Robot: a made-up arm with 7 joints.
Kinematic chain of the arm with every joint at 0, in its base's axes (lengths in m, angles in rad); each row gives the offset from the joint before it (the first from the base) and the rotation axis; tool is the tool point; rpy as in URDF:
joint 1: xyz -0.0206 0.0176 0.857 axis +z
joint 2: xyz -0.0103 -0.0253 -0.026 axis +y
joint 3: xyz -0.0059 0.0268 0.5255 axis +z
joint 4: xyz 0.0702 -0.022 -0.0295 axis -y
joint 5: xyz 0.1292 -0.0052 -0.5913 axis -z
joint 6: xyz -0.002 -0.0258 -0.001 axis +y
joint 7: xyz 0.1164 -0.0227 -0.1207 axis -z
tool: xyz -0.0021 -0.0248 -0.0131 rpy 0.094 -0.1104 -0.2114
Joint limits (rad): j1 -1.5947..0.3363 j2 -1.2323..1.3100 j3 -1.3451..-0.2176 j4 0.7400..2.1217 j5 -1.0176..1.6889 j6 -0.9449..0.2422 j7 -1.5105..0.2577
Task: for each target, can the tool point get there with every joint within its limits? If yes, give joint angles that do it. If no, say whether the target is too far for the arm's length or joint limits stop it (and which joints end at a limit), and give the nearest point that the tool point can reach.
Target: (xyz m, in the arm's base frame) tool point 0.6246 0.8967 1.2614
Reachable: no: joint limits stop it (at a limit: joint 1, joint 3, joint 4, joint 5, joint 6, joint 7) | nearest point 0.9010 0.3595 1.3010 | short by 0.605 m
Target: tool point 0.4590 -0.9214 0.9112
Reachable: yes | joints -0.2958 1.0544 -1.1567 1.4379 -0.3720 -0.0724 -1.2415
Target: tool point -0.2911 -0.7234 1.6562
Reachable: yes | joints 0.0465 -0.5899 -1.1266 1.7718 0.1593 0.1295 0.0157
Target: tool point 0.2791 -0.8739 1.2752
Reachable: yes | joints -0.2576 0.3978 -1.1179 1.3891 -0.2928 0.1391 -0.9275
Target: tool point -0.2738 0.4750 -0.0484
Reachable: no: joint limits stop it (at a limit: joint 1, joint 2, joint 3, joint 4, joint 5, joint 6) | nearest point -0.2604 -0.0871 0.2732 | short by 0.648 m
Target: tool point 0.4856 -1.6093 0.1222
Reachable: no: too far | nearest point 0.3223 -1.0846 0.4772 | short by 0.654 m
